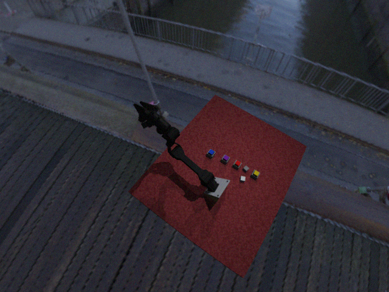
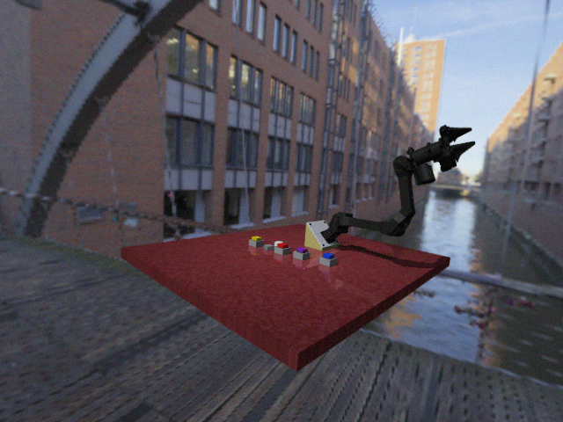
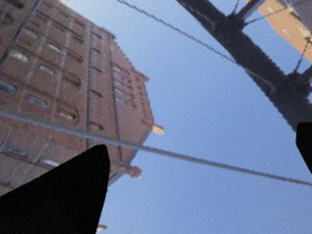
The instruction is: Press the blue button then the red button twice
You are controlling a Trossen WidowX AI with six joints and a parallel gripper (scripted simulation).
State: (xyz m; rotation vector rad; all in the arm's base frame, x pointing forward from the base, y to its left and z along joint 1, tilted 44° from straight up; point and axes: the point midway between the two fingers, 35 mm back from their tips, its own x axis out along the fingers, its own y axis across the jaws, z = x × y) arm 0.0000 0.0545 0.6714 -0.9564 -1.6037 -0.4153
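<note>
My gripper tip is now 200 mm short of the blue button, 400 mm to the left of it and 470 mm above it. From my gripper tip the other things lie so: small white block: 140 mm ahead, 680 mm to the right, 500 mm below; then purple button: 210 mm ahead, 510 mm to the right, 470 mm below; then red button: 220 mm ahead, 600 mm to the right, 470 mm below.
</note>
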